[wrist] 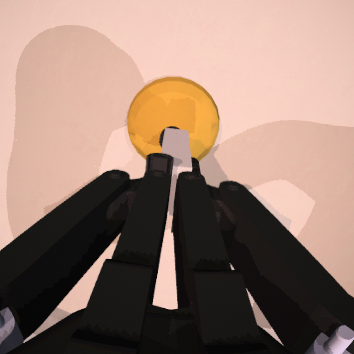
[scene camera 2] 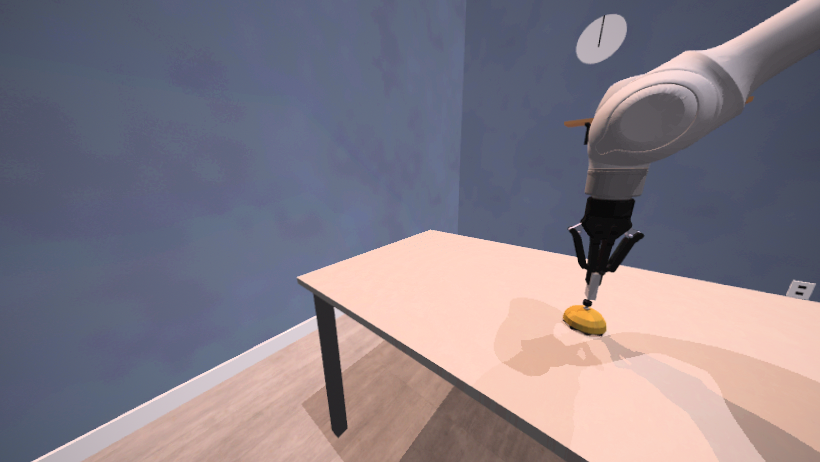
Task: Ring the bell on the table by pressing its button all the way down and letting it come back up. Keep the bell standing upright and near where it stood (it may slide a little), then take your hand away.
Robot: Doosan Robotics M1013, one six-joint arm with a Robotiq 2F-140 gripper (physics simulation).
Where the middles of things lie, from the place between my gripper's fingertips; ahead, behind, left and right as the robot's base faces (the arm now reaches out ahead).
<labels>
The yellow bell [scene camera 2: 588, 321] is 40 mm below my hand.
</labels>
